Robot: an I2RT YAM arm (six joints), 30 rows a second.
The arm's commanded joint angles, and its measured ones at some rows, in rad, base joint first. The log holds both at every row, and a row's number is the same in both.
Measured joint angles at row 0:
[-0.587 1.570 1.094 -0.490 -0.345 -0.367]
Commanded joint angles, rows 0 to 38:
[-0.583 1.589 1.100 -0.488 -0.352 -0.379]
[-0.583 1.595 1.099 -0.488 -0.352 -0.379]
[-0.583 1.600 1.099 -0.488 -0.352 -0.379]
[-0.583 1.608 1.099 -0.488 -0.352 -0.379]
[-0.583 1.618 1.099 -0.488 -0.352 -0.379]
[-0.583 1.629 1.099 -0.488 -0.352 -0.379]
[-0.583 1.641 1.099 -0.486 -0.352 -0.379]
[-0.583 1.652 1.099 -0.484 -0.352 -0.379]
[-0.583 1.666 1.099 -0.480 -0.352 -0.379]
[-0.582 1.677 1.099 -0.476 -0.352 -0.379]
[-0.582 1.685 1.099 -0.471 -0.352 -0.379]
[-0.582 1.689 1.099 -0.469 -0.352 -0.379]
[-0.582 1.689 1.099 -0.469 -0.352 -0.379]
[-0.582 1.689 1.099 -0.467 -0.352 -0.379]
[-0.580 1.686 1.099 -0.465 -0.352 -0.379]
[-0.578 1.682 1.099 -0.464 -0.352 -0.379]
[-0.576 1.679 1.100 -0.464 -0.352 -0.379]
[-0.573 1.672 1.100 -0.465 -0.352 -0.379]
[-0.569 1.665 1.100 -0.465 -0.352 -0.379]
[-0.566 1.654 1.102 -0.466 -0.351 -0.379]
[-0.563 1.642 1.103 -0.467 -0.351 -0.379]
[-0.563 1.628 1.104 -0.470 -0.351 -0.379]
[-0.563 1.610 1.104 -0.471 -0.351 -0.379]
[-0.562 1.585 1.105 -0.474 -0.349 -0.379]
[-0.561 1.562 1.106 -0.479 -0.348 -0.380]
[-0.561 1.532 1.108 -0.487 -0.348 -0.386]
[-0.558 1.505 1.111 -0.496 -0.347 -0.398]
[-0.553 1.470 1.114 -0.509 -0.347 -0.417]
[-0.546 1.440 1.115 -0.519 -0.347 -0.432]
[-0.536 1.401 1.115 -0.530 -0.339 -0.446]
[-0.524 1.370 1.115 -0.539 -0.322 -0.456]
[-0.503 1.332 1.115 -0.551 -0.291 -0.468]
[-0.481 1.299 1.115 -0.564 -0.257 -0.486]
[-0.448 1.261 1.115 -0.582 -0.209 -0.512]
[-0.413 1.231 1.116 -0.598 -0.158 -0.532]
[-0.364 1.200 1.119 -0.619 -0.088 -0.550]
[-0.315 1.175 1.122 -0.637 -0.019 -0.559]
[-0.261 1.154 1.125 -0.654 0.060 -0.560]
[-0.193 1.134 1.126 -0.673 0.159 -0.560]
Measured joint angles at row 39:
[-0.310 1.176 1.097 -0.645 -0.109 -0.508]
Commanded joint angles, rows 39 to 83:
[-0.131 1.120 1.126 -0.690 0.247 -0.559]
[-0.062 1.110 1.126 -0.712 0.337 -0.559]
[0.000 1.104 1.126 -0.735 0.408 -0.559]
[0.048 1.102 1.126 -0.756 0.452 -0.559]
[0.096 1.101 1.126 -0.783 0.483 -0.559]
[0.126 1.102 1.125 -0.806 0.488 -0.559]
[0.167 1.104 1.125 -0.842 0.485 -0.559]
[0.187 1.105 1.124 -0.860 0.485 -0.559]
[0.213 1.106 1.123 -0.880 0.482 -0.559]
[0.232 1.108 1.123 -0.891 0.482 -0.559]
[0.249 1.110 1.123 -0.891 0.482 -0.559]
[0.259 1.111 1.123 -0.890 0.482 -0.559]
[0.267 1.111 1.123 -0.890 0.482 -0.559]
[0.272 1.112 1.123 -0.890 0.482 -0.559]
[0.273 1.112 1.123 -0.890 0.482 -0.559]
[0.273 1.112 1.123 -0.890 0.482 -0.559]
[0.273 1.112 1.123 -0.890 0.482 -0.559]
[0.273 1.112 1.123 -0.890 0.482 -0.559]
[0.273 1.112 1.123 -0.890 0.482 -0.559]
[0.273 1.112 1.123 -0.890 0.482 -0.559]
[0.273 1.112 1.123 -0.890 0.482 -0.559]
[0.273 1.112 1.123 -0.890 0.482 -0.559]
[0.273 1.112 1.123 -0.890 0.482 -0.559]
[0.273 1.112 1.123 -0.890 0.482 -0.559]
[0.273 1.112 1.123 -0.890 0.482 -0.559]
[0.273 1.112 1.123 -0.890 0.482 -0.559]
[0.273 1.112 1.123 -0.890 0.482 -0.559]
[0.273 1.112 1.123 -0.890 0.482 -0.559]
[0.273 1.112 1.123 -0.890 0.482 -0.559]
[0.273 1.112 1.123 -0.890 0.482 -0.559]
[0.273 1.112 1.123 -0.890 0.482 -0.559]
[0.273 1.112 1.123 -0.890 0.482 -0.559]
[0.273 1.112 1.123 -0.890 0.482 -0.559]
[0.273 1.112 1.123 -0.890 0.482 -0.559]
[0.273 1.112 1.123 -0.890 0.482 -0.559]
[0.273 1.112 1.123 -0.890 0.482 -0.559]
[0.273 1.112 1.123 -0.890 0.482 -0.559]
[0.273 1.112 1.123 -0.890 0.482 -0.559]
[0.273 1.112 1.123 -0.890 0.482 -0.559]
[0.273 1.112 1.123 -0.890 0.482 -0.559]
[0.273 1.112 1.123 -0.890 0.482 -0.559]
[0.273 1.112 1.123 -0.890 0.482 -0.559]
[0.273 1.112 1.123 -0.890 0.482 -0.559]
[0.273 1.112 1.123 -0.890 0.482 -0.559]
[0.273 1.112 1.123 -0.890 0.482 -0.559]
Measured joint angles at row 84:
[0.268 1.111 1.107 -0.889 0.472 -0.558]
